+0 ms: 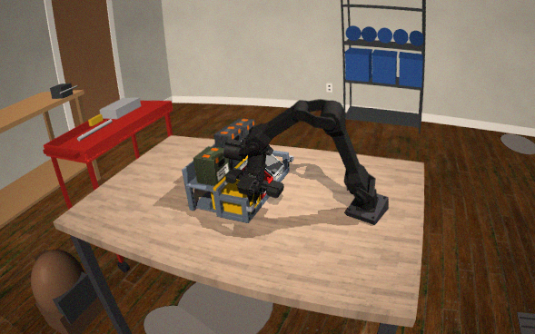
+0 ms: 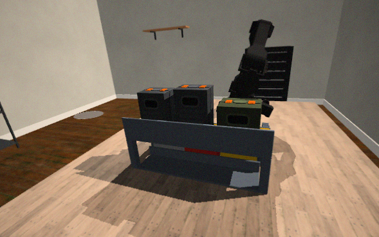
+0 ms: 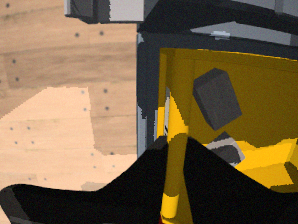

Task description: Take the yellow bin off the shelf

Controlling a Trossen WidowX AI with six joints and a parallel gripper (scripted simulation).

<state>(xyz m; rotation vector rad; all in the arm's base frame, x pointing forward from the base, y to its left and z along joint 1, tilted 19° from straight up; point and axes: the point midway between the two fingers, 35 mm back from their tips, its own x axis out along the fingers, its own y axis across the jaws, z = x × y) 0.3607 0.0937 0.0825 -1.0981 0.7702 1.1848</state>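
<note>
Now: the yellow open bin 7 cm ahead of my hand, 2 cm below it and 1 cm to the left of it. Round my hand: green case 15 cm ahead, 9 cm above, 1 cm to the left; red bin 11 cm to the right, 7 cm ahead, 2 cm below.
</note>
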